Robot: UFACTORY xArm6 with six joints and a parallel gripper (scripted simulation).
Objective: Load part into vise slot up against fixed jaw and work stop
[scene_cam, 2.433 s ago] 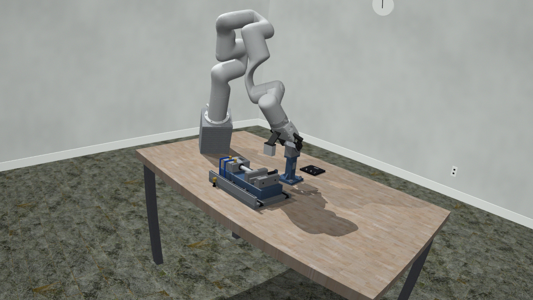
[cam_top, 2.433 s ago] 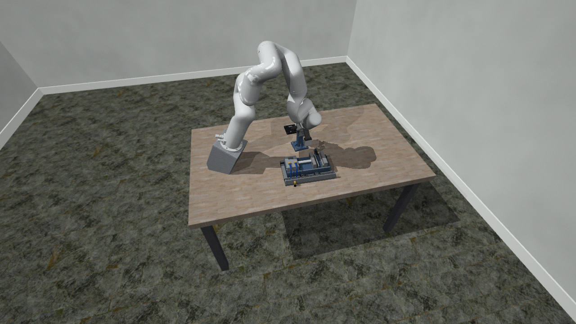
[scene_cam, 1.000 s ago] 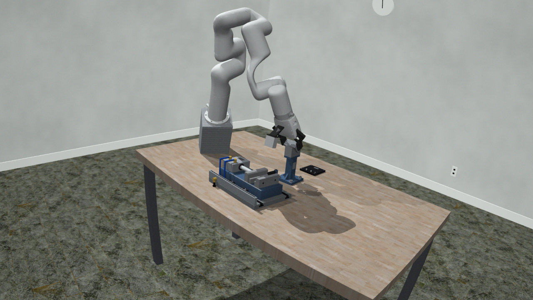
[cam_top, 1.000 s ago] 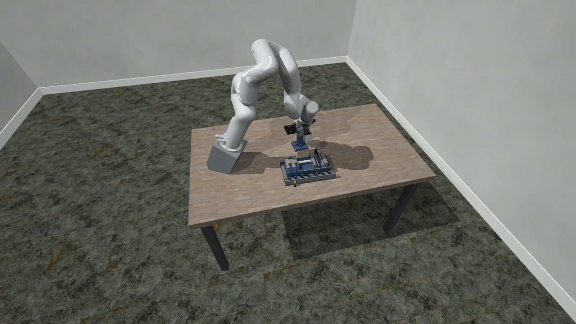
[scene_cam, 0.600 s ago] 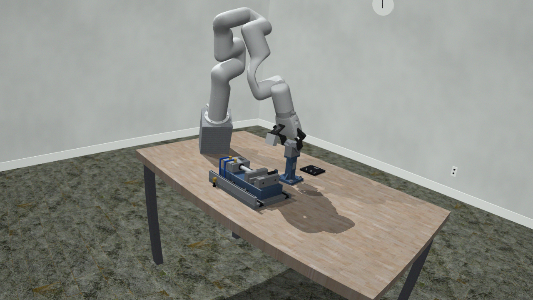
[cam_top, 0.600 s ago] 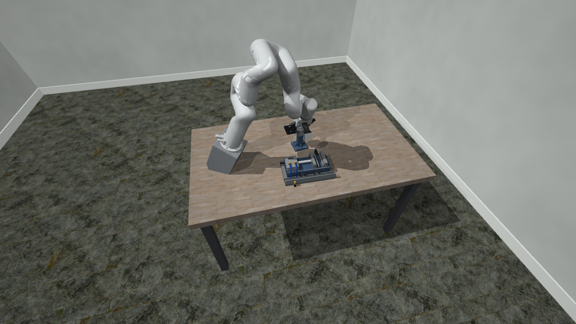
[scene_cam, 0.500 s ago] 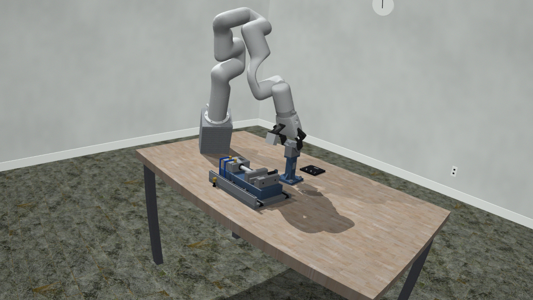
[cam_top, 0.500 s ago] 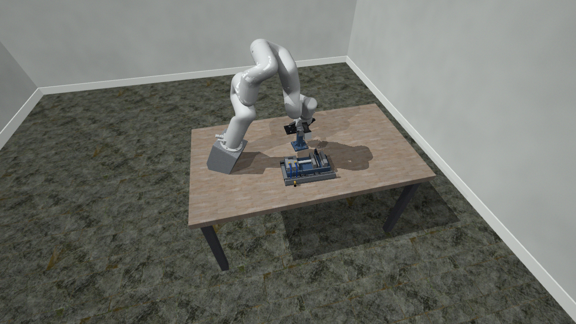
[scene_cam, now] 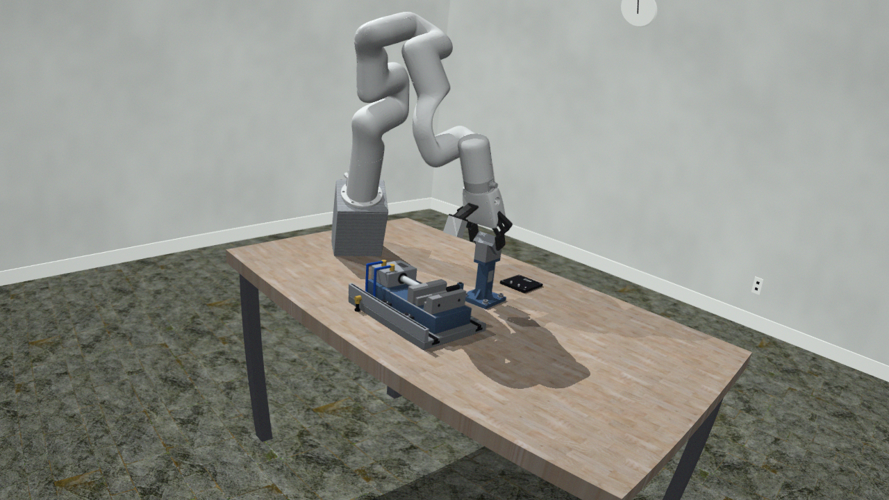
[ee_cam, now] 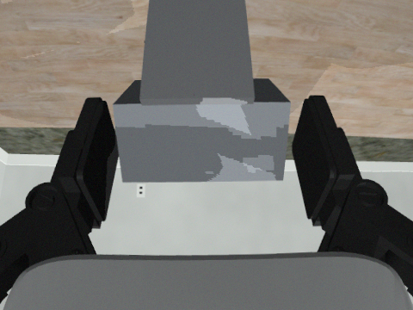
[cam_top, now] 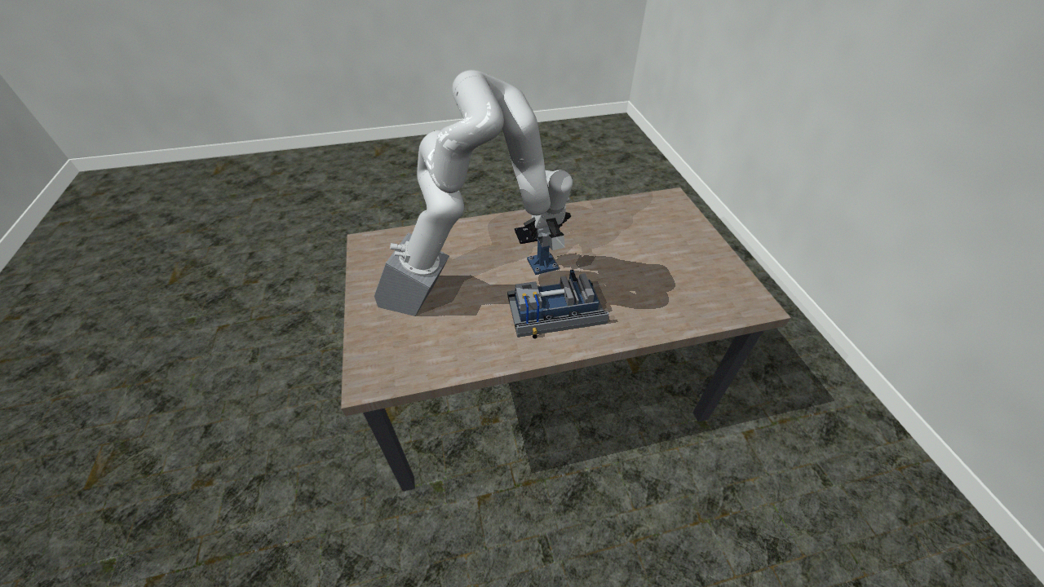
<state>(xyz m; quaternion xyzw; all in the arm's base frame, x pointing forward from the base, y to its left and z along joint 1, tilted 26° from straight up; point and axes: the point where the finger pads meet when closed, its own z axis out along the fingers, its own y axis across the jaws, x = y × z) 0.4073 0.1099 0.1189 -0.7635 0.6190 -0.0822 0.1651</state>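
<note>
The grey block is 1 cm to the left of my hand and 1 cm below it. The rest, counted from my hand: cylinder rod: 3 cm behind, 21 cm to the right, 9 cm below; then dark work stop rod: 6 cm ahead, 17 cm to the right, 8 cm below; then blue v-block stand: 1 cm to the left, 11 cm below.
</note>
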